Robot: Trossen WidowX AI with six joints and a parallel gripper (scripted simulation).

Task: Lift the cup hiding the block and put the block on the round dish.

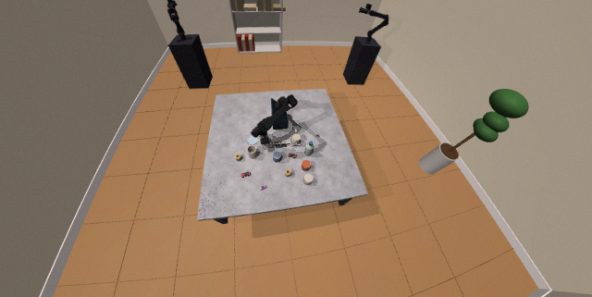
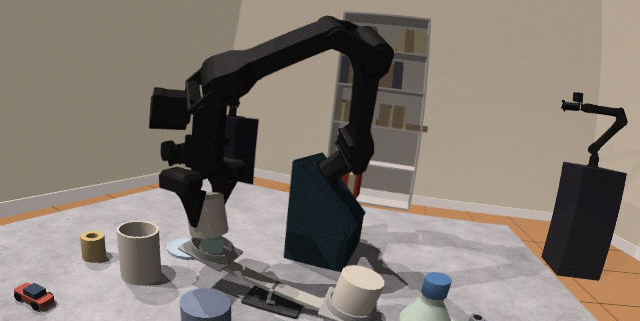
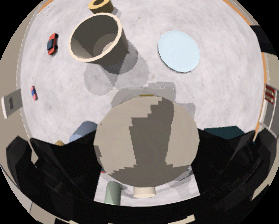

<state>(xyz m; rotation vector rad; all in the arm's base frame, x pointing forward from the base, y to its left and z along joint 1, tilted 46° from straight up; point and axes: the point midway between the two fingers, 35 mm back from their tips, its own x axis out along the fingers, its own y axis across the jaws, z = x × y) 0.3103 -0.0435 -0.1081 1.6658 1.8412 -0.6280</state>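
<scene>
Now: the block 40 mm below my gripper tip and 10 mm to the left of it. Round my gripper tip: pale blue round dish 120 mm to the right, 120 mm below, 80 mm behind; balance 140 mm to the left, 90 mm below, 10 mm behind; open beige cylinder 110 mm to the right, 80 mm below, 70 mm ahead.
</scene>
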